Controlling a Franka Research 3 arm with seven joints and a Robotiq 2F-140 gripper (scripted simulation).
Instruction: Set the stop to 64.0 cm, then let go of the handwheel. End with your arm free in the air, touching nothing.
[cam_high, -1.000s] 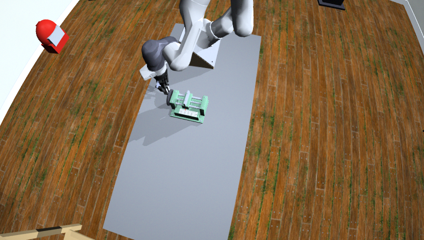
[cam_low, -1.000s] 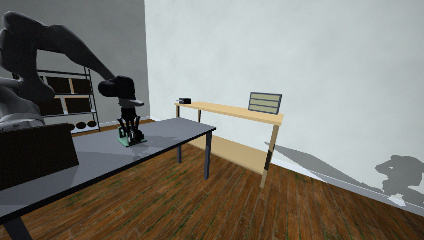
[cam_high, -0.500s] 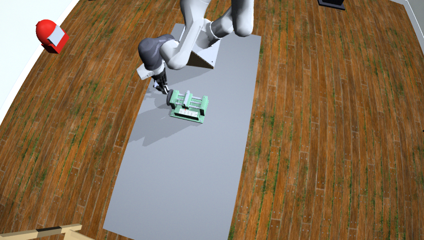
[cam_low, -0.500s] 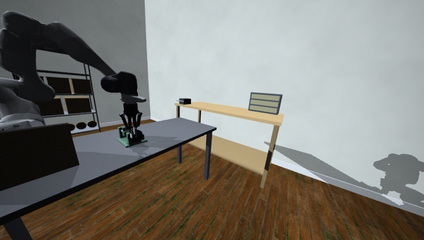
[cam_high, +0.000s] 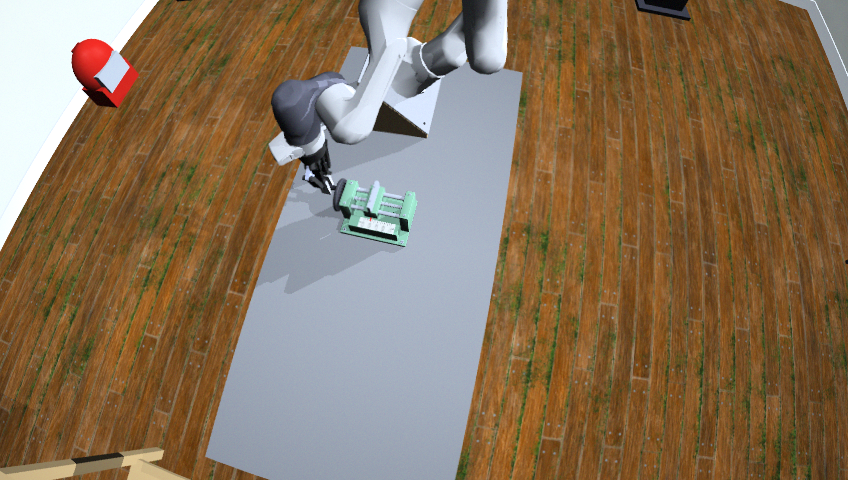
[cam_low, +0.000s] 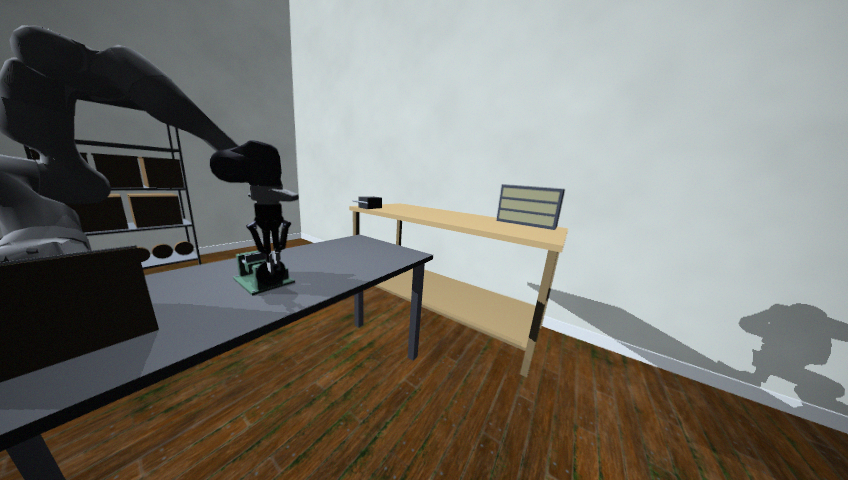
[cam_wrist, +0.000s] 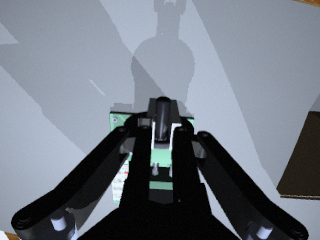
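Right now the dark handwheel is 20 mm to the left of my hand and 30 mm below it. Round my hand: stop carriage: 30 mm ahead, 130 mm to the left, 40 mm below.
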